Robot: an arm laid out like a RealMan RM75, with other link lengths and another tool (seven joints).
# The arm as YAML. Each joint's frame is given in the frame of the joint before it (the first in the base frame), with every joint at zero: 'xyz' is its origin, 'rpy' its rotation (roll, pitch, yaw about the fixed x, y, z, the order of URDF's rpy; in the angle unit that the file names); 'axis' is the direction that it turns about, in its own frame. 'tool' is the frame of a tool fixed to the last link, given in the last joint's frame.
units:
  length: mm
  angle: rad
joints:
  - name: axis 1
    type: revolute
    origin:
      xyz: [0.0, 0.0, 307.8]
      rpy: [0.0, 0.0, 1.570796]
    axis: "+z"
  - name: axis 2
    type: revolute
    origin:
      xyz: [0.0, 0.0, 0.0]
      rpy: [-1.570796, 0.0, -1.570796]
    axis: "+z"
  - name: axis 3
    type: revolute
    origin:
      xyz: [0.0, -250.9, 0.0]
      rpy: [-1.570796, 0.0, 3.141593]
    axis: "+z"
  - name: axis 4
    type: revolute
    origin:
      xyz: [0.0, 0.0, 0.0]
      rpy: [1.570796, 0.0, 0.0]
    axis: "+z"
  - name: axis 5
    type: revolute
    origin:
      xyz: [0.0, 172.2, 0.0]
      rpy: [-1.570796, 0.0, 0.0]
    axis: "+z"
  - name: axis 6
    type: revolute
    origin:
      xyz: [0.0, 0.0, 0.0]
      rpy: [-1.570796, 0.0, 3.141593]
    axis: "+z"
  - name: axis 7
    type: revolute
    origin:
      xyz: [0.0, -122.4, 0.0]
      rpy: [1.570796, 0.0, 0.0]
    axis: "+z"
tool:
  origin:
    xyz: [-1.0, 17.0, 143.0]
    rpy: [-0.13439, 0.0, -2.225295]
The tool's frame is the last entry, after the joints.
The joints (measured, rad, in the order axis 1, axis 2, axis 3, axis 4, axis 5, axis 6, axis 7), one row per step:
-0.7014 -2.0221 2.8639 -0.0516 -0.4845 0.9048 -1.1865
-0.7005 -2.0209 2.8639 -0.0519 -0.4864 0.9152 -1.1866
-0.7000 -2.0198 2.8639 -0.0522 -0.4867 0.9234 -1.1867
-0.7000 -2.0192 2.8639 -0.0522 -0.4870 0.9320 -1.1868
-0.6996 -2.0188 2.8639 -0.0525 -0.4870 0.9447 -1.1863
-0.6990 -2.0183 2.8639 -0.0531 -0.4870 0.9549 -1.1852
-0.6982 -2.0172 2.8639 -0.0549 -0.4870 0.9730 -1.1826
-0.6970 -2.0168 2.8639 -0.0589 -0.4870 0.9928 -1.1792
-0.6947 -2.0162 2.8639 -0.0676 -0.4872 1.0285 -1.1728
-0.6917 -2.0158 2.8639 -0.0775 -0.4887 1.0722 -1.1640
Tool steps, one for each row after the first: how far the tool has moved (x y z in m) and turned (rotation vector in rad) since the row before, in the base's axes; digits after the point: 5 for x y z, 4 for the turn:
0.00196 -0.00036 0.00071 -0.0004 -0.0076 -0.0048
0.00149 -0.00039 0.00050 -0.0010 -0.0052 -0.0044
0.00203 -0.00046 0.00021 -0.0016 -0.0061 -0.0053
0.00285 -0.00097 0.00011 -0.0027 -0.0084 -0.0080
0.00201 -0.00078 0.00025 -0.0018 -0.0059 -0.0066
0.00338 -0.00122 0.00072 -0.0026 -0.0093 -0.0122
0.00320 -0.00140 0.00087 -0.0022 -0.0088 -0.0130
0.00531 -0.00249 0.00193 -0.0029 -0.0146 -0.0231
0.00675 -0.00326 0.00242 -0.0030 -0.0188 -0.0287

